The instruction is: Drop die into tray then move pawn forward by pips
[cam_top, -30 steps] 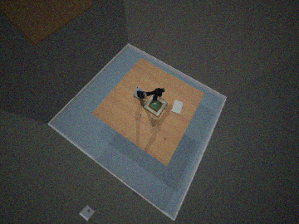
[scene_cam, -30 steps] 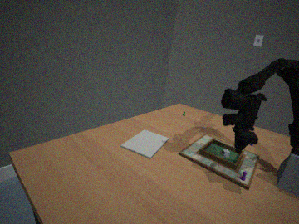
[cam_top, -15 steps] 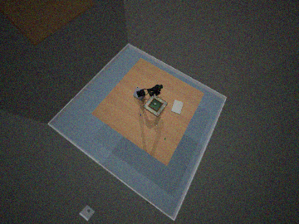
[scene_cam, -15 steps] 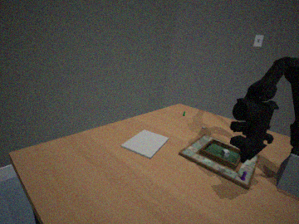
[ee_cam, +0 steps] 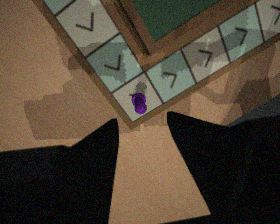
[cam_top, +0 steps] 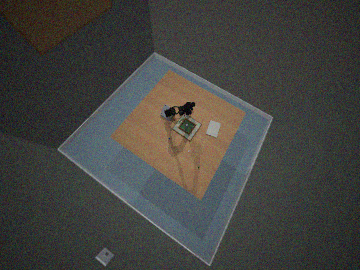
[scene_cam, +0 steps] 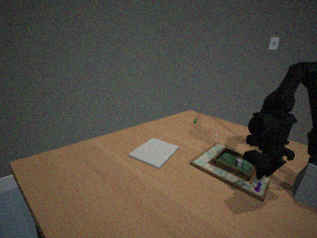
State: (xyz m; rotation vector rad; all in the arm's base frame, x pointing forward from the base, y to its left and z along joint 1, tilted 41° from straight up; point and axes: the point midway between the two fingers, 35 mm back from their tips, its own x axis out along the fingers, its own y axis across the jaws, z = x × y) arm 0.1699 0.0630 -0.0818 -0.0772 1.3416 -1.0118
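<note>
The purple pawn is 40 mm below my gripper tip. The rest, counted from my gripper tip: blue pawn (30 mm behind, 380 mm to the right, 50 mm below); then green dice tray (100 mm ahead, 130 mm to the right, 60 mm below); then white die (80 mm ahead, 120 mm to the right, 40 mm below).
</note>
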